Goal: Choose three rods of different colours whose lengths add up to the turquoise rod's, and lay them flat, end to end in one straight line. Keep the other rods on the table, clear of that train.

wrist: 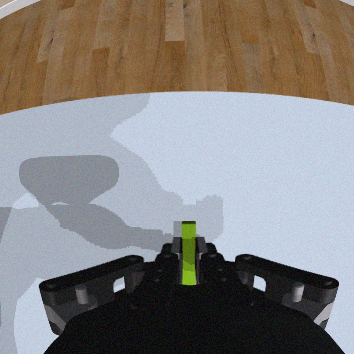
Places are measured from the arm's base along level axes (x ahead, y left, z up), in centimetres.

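Pixels of known places: gripper, fingertip midpoint: (188, 248).
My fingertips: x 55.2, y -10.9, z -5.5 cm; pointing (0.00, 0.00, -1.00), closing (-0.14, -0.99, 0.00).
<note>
Behind a point stands the place of what it marks.
The lime-green rod (188, 231) {x 56.7, y -11.1, z -4.7 cm} runs lengthwise away from the camera, low in the middle of the wrist view. My gripper (188, 248) {x 55.2, y -10.9, z -5.5 cm} is shut on this rod, with one dark finger against each long side. The rod's far end sticks out beyond the fingertips, and its near part runs back towards the gripper's dark body, which hides whatever is below it. The rod looks level and close to the table, but I cannot tell whether it touches. The turquoise rod and other rods do not show in this view.
The pale blue-white table top (280, 165) {x 60.2, y -18.8, z -5.7 cm} stretches around and ahead of the gripper, with shadows of the arm on its left side. Its curved far edge crosses the upper part of the view, with wooden floor (210, 55) beyond.
</note>
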